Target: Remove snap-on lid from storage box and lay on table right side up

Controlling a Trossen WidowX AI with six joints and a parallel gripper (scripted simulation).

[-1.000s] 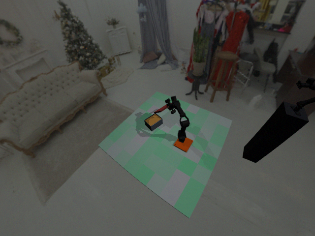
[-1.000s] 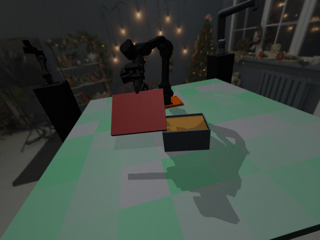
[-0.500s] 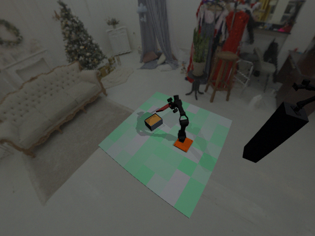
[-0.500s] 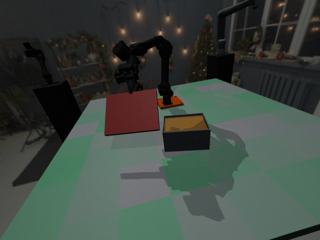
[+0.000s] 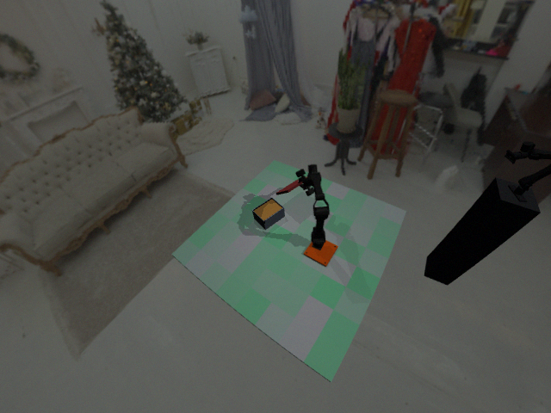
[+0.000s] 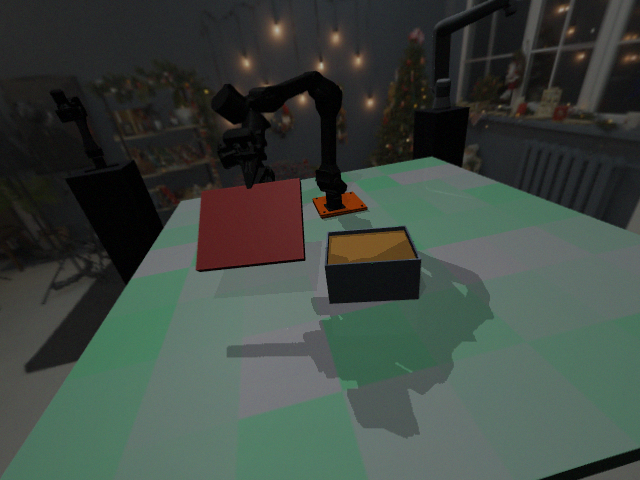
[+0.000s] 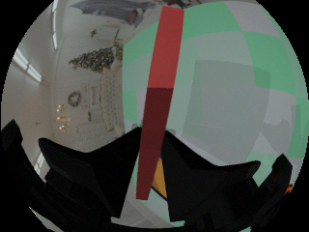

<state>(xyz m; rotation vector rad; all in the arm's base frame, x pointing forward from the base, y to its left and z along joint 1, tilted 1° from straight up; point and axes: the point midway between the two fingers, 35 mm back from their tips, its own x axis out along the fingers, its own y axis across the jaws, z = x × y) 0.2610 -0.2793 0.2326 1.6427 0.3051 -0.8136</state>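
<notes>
The lid is 60 mm ahead of my gripper tip, 20 mm to the right of it and 50 mm below it. Also, from my gripper tip: storage box (150 mm ahead, 220 mm to the left, 180 mm below).
</notes>
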